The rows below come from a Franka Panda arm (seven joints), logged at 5 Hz.
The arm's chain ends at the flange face. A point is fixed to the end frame.
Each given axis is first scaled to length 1.
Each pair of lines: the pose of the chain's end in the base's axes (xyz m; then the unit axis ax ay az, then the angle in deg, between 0 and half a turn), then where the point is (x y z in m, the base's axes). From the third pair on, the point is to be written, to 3 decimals.
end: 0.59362, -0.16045, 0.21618, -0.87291, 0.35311, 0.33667, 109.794
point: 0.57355 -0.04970 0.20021
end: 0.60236, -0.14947, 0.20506, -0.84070, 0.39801, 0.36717, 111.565
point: 0.58393 -0.03819 0.19085
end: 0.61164, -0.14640, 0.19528, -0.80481, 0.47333, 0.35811, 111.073
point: 0.605 -0.034 0.182
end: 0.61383, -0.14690, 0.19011, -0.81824, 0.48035, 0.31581, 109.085
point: 0.614 -0.034 0.175
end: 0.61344, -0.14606, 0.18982, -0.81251, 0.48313, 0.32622, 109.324
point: 0.613 -0.033 0.175
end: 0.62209, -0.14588, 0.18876, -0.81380, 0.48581, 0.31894, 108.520
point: 0.623 -0.033 0.175
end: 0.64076, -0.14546, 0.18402, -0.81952, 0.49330, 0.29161, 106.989
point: 0.647 -0.033 0.170
